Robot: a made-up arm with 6 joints. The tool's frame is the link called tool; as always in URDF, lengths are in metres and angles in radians. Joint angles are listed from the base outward.
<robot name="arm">
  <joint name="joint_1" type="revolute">
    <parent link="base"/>
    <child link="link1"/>
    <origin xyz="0 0 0.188" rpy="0 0 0"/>
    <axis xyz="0 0 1"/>
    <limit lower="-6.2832" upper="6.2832"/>
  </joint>
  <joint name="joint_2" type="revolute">
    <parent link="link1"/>
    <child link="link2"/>
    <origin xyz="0 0.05 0" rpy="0 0 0"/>
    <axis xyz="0 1 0"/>
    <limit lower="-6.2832" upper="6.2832"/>
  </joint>
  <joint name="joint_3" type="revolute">
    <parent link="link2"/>
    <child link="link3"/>
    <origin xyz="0 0 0.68" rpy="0 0 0"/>
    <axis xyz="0 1 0"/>
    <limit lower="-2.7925" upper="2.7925"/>
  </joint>
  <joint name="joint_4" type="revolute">
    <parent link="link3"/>
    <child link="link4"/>
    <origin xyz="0 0 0.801" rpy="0 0 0"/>
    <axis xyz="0 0 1"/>
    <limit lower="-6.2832" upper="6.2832"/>
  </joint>
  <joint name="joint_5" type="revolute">
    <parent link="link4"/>
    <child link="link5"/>
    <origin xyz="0 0 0" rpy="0 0 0"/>
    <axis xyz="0 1 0"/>
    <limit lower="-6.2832" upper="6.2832"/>
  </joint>
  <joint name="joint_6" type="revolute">
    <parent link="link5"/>
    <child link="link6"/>
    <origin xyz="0 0 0.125" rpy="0 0 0"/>
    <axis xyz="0 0 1"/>
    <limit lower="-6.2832" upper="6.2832"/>
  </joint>
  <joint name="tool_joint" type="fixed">
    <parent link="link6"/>
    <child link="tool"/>
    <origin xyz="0 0 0" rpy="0 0 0"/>
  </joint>
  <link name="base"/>
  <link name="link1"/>
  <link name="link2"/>
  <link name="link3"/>
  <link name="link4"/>
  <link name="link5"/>
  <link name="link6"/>
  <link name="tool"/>
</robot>
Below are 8 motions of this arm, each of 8 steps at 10 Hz.
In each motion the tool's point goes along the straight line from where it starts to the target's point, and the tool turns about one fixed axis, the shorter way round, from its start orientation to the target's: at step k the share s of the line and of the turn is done. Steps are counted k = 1, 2, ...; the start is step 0. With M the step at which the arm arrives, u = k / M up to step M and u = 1 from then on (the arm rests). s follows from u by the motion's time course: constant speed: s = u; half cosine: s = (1 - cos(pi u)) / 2; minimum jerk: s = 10 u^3 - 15 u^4 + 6 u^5.
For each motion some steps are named. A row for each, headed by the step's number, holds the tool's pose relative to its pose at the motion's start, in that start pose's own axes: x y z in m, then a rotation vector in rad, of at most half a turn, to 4 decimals.
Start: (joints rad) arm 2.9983 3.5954 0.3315 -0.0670 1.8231 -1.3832
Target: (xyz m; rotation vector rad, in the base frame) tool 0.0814 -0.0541 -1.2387 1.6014 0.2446 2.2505
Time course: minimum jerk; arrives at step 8
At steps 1, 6, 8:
1: 0.0025 0.0084 -0.0117 0.0088 -0.0075 0.0163
6: 0.1403 0.4673 -0.6561 0.4898 -0.4215 0.9103
8: 0.1566 0.5212 -0.7319 0.5463 -0.4701 1.0154

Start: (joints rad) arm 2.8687 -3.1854 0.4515 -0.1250 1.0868 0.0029
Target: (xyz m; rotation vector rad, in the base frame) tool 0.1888 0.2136 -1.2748 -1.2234 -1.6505 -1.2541
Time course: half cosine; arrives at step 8
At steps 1, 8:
1: -0.0016 -0.0124 -0.0095 0.0655 0.0058 -0.0186
8: -0.0430 -0.3252 -0.2494 1.7205 0.1526 -0.4882

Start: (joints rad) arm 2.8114 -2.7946 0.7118 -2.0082 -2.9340 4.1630
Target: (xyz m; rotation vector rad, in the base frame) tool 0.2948 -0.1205 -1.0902 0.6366 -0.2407 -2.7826
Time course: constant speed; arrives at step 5
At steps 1, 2, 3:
1: 0.1113 -0.0084 0.0456 0.0016 -0.1041 0.1263
2: 0.2225 -0.0168 0.0911 0.0032 -0.2083 0.2527
3: 0.3338 -0.0251 0.1367 0.0048 -0.3124 0.3790

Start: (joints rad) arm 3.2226 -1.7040 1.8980 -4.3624 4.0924 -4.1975
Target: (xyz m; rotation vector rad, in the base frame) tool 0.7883 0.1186 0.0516 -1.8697 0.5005 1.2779
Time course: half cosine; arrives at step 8
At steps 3, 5, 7, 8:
3: 0.1397 0.1595 0.1325 0.0504 -0.1800 0.2193
5: 0.3128 0.3574 0.2968 0.1129 -0.4031 0.4912
7: 0.4353 0.4972 0.4130 0.1571 -0.5609 0.6834
8: 0.4525 0.5169 0.4294 0.1633 -0.5831 0.7105

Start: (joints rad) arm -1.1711 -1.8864 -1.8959 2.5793 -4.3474 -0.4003
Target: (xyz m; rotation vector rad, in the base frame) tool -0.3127 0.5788 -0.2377 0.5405 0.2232 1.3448
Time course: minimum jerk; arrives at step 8
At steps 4, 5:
4: 0.2968 0.1383 -0.0308 -0.1013 -0.0099 -0.2559
5: 0.4302 0.2005 -0.0447 -0.1468 -0.0144 -0.3709

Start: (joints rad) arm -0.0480 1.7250 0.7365 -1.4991 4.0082 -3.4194
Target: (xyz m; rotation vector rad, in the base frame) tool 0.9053 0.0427 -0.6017 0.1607 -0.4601 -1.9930
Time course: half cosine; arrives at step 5
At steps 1, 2, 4, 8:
1: 0.0142 -0.0212 -0.0030 -0.0419 0.0475 0.0151
2: 0.0514 -0.0765 -0.0109 -0.1515 0.1719 0.0547
4: 0.1347 -0.2003 -0.0284 -0.3966 0.4499 0.1432
8: 0.1489 -0.2215 -0.0314 -0.4385 0.4974 0.1583

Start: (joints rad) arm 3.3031 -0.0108 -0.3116 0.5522 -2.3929 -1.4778
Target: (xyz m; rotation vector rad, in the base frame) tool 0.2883 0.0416 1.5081 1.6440 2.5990 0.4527
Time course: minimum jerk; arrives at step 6
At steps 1, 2, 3, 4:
1: 0.0001 -0.0004 0.0002 0.0058 -0.0045 0.0038
2: 0.0004 -0.0026 0.0012 0.0346 -0.0268 0.0222
3: 0.0010 -0.0062 0.0028 0.0824 -0.0638 0.0529
4: 0.0016 -0.0098 0.0044 0.1302 -0.1008 0.0837

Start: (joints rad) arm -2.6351 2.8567 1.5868 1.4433 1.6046 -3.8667
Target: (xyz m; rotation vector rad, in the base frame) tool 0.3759 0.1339 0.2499 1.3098 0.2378 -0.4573
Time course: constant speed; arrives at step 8
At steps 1, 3, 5, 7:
1: -0.1088 0.0431 0.0015 0.0375 -0.0653 0.0516
3: -0.3264 0.1293 0.0044 0.1125 -0.1958 0.1547
5: -0.5440 0.2156 0.0074 0.1876 -0.3264 0.2578
7: -0.7616 0.3018 0.0104 0.2626 -0.4569 0.3609

